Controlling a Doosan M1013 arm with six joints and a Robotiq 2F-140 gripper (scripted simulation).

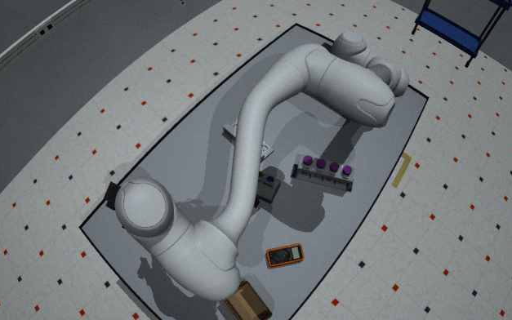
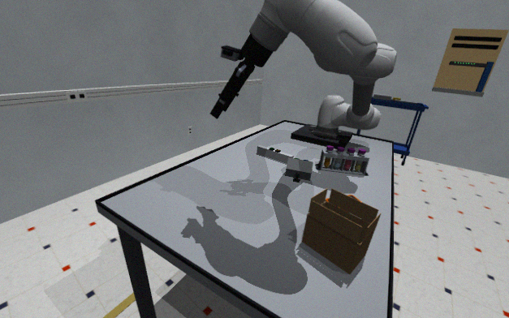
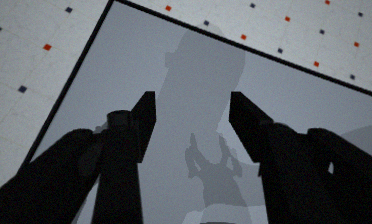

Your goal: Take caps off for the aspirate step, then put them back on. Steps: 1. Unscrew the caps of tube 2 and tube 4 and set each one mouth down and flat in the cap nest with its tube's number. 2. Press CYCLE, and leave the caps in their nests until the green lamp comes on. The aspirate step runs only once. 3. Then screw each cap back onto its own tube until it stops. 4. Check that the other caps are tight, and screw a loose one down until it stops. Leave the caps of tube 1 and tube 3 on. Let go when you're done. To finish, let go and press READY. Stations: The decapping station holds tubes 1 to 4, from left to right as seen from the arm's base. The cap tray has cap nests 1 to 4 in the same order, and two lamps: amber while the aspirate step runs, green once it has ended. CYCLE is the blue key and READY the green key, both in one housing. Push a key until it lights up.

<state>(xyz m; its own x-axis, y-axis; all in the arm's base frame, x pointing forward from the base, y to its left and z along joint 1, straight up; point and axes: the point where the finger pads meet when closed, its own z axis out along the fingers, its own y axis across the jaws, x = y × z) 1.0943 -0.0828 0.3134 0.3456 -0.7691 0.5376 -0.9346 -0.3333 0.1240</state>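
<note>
My hand is 570 mm past the purple cap, 290 mm to the right of it and 240 mm above it. The rest, counted from my hand: green key 410 mm behind, 120 mm to the left, 280 mm below; then blue key 420 mm behind, 170 mm to the left, 280 mm below; then key housing 400 mm behind, 150 mm to the left, 300 mm below.
</note>
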